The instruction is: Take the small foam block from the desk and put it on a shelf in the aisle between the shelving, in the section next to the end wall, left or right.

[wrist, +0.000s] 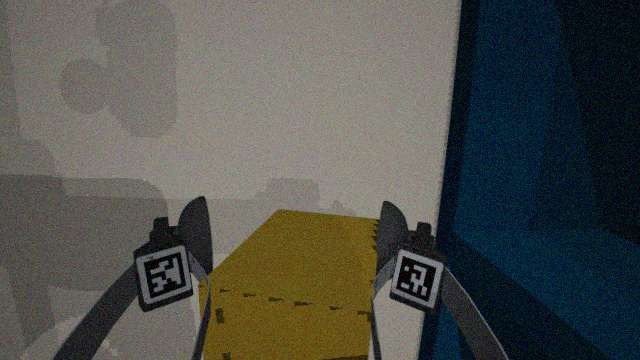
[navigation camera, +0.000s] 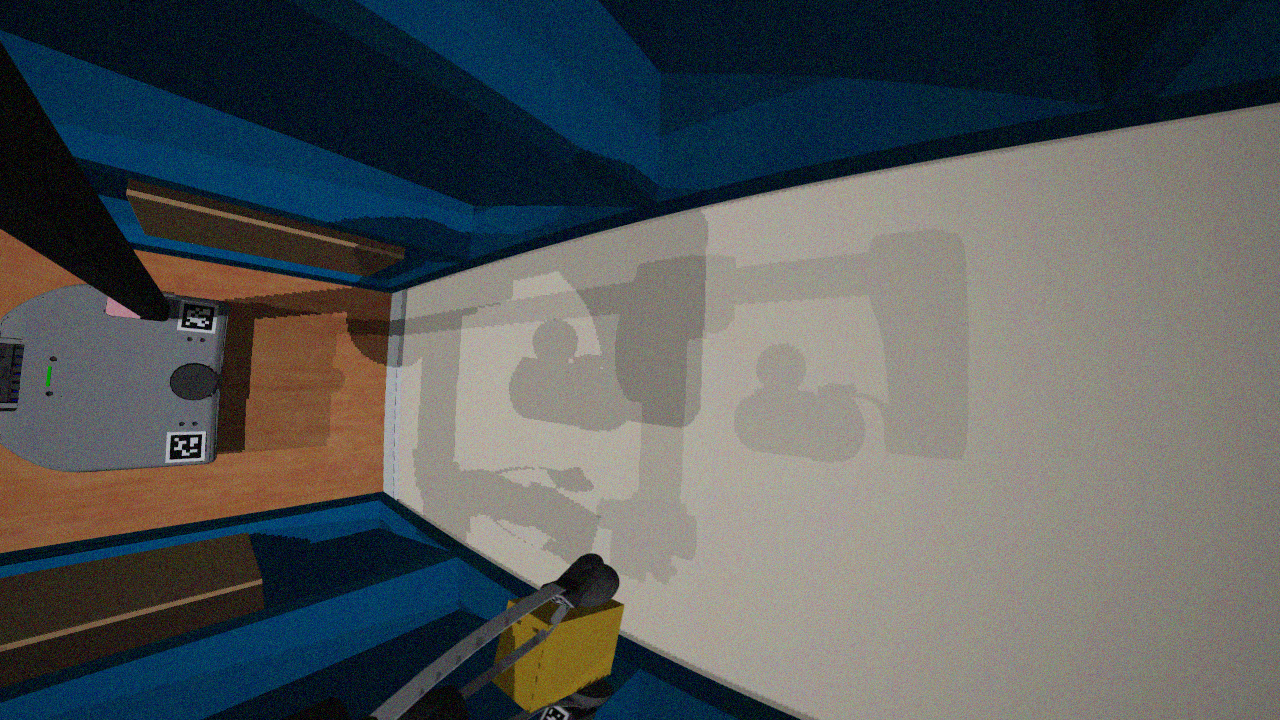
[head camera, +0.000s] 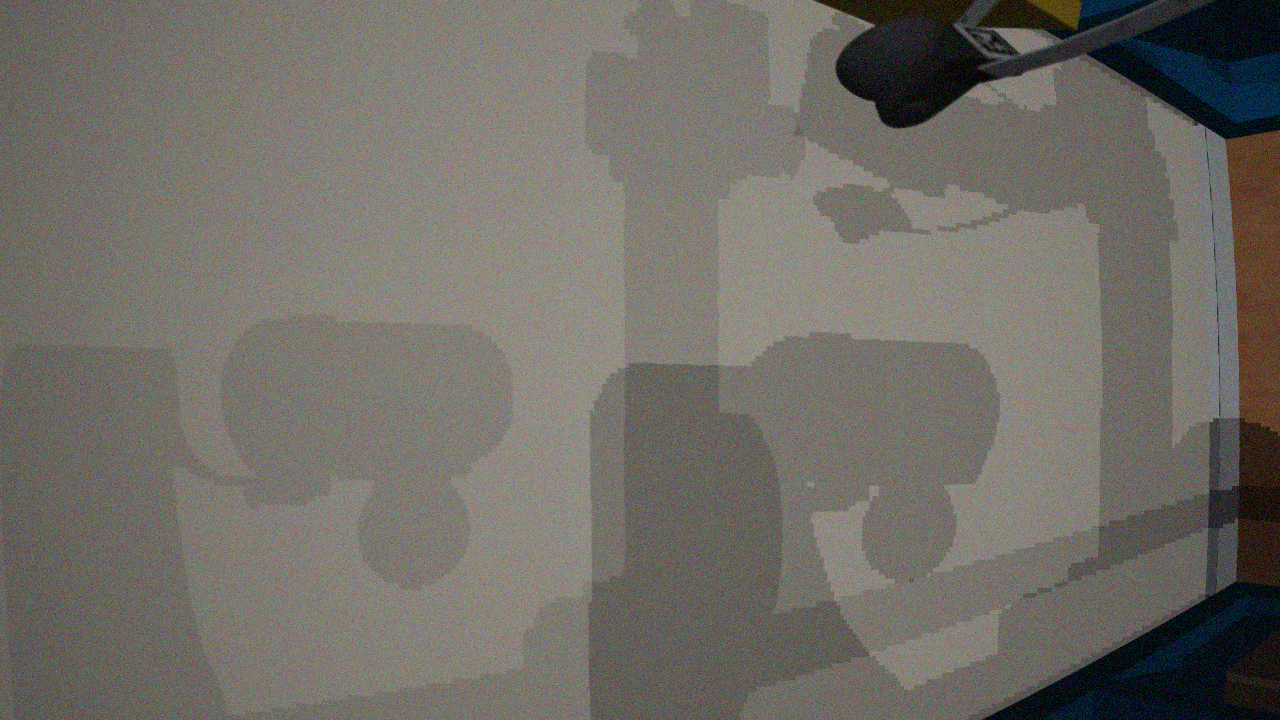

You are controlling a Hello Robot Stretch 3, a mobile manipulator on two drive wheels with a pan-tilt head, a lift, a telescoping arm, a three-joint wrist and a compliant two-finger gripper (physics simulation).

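Where they show: gripper, between the fingertips: (wrist: 294,226) (navigation camera: 605,625); robot's base, origin of its link: (navigation camera: 193,378).
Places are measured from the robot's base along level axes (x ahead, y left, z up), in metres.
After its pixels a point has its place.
Observation:
The small foam block, a yellow box (head camera: 1060,10) @[x 0.187, y -0.119, z 1.029 m] (navigation camera: 577,649) @[x 0.217, y -0.150, z 1.061 m] (wrist: 300,260) @[x 0.207, y -0.152, z 1.061 m], is between the fingers of my gripper (navigation camera: 590,637) @[x 0.253, y -0.150, z 1.058 m] (wrist: 294,226) @[x 0.253, y -0.150, z 1.058 m], which is shut on it. In the head camera one dark fingertip shows at the top, with a corner of the block behind it. The block is off the shelves, in front of the pale end wall (head camera: 358,223) @[x 0.458, y -0.067, z 1.162 m] (navigation camera: 1029,555) @[x 0.458, y -0.089, z 1.373 m] (wrist: 310,100) @[x 0.460, y -0.166, z 1.125 m]. Blue shelving (navigation camera: 358,591) @[x 0.226, y -0.333, z 0.534 m] (wrist: 515,150) @[x 0.415, y -0.386, z 1.083 m] meets the wall beside the gripper, to its right in the wrist view. The inside of its compartments is dark. The desk does not show.
More blue shelving (navigation camera: 554,44) @[x 0.207, y 0.369, z 0.991 m] lines the opposite side of the aisle. Brown boxes (navigation camera: 134,595) @[x -0.061, y -0.358, z 0.288 m] (navigation camera: 259,228) @[x 0.068, y 0.296, z 0.327 m] sit on low shelves on both sides. My grey base (navigation camera: 107,385) @[x -0.118, y -0.013, z 0.160 m] stands on the wooden floor (navigation camera: 304,465) @[x 0.239, y -0.223, z 0.001 m], a short way from the end wall. Robot shadows fall on the wall.

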